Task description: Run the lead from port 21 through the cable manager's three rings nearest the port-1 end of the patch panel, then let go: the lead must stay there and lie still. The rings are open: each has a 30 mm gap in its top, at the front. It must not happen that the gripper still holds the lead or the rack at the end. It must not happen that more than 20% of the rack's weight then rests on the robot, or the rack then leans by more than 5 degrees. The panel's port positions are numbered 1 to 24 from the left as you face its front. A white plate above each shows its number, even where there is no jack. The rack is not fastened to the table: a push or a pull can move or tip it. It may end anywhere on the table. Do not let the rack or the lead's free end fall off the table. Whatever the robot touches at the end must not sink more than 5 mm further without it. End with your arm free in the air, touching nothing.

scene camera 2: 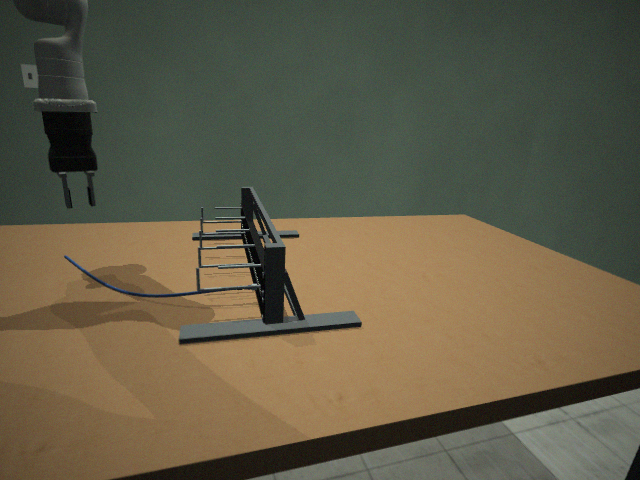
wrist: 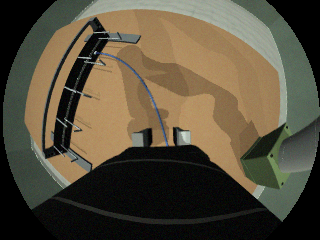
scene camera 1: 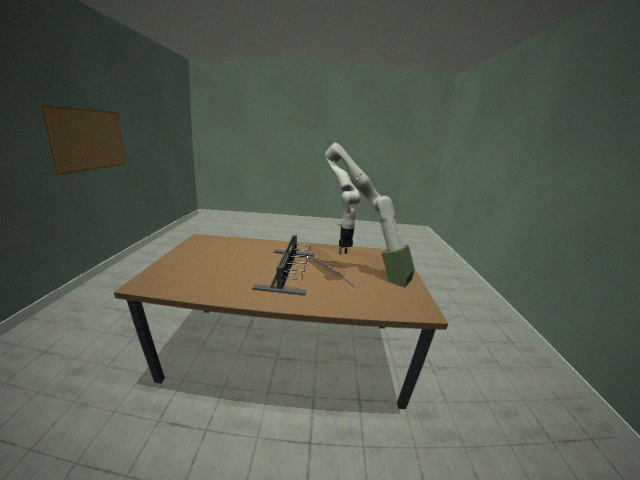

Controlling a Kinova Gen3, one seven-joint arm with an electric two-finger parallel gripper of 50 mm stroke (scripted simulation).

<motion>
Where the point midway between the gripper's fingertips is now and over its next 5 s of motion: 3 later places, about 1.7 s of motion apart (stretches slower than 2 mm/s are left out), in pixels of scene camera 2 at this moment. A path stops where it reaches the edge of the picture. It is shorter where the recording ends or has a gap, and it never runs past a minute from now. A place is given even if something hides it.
My gripper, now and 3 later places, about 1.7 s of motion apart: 81, 206; 82, 213; 91, 265; 90, 274
</motion>
